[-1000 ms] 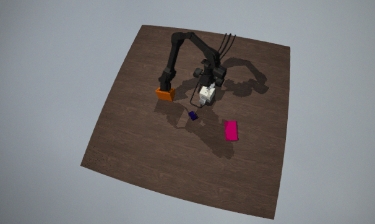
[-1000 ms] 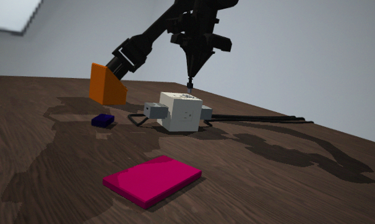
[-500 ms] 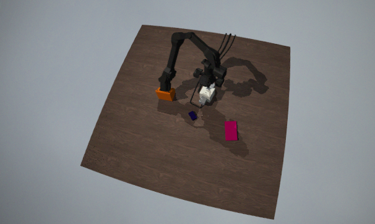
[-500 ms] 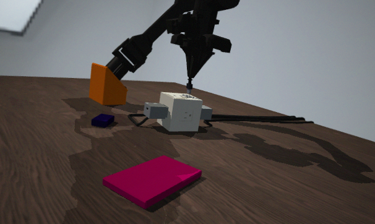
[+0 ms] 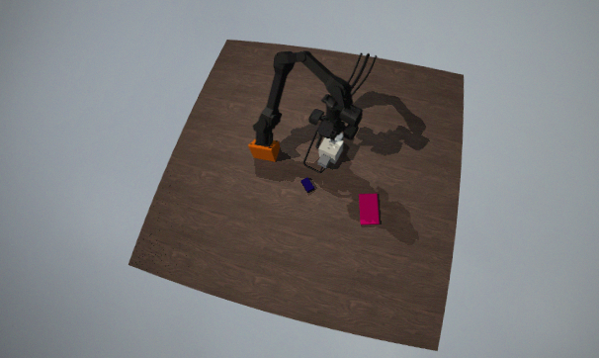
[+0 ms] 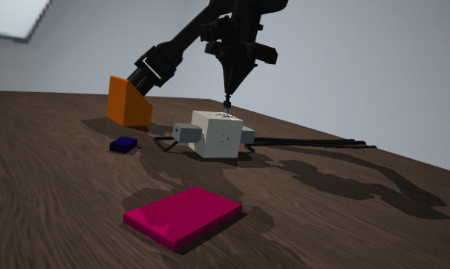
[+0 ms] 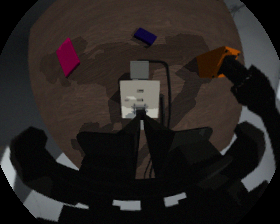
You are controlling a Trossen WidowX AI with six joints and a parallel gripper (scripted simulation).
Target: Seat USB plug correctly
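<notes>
Right now my gripper tip is 20 mm above the black usb plug. From my gripper tip the other things lie so: dark blue block 170 mm to the right, 110 mm below, 90 mm behind; flat magenta slab 250 mm to the right, 170 mm ahead, 120 mm below.
</notes>
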